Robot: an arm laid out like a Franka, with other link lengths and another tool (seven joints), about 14 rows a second.
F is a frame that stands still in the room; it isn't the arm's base.
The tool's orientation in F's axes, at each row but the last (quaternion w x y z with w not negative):
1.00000 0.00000 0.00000 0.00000
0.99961 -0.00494 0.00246 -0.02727
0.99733 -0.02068 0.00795 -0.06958
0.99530 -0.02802 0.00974 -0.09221
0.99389 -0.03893 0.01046 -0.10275
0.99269 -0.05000 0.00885 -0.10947
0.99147 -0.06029 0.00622 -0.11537
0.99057 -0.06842 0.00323 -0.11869
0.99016 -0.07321 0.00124 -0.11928
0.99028 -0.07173 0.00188 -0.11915
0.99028 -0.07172 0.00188 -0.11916
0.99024 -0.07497 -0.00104 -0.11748
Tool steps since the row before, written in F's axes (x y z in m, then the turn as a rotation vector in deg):
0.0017 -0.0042 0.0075 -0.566 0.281 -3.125
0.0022 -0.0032 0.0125 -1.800 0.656 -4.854
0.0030 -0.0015 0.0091 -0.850 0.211 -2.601
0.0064 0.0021 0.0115 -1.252 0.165 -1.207
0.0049 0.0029 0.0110 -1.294 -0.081 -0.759
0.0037 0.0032 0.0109 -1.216 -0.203 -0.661
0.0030 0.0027 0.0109 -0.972 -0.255 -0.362
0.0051 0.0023 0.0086 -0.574 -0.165 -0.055
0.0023 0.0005 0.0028 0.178 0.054 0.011
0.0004 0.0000 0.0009 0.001 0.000 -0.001
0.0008 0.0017 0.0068 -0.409 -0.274 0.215
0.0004 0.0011 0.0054 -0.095 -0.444 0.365
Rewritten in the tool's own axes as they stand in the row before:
0.0017 -0.0042 0.0075 -0.566 0.281 -3.125
0.0023 -0.0032 0.0125 -1.811 0.605 -4.857
0.0031 -0.0015 0.0091 -0.837 0.201 -2.606
0.0057 0.0026 0.0118 -1.244 0.002 -1.227
0.0041 0.0030 0.0113 -1.240 -0.282 -0.800
0.0028 0.0028 0.0113 -1.138 -0.393 -0.712
0.0023 0.0020 0.0112 -0.888 -0.424 -0.415
0.0045 0.0022 0.0089 -0.519 -0.286 -0.090
0.0022 0.0006 0.0029 0.160 0.092 0.022
0.0004 0.0000 0.0009 0.001 0.000 -0.001
0.0005 0.0009 0.0070 -0.330 -0.390 0.165
0.0002 0.0003 0.0055 0.018 -0.503 0.293

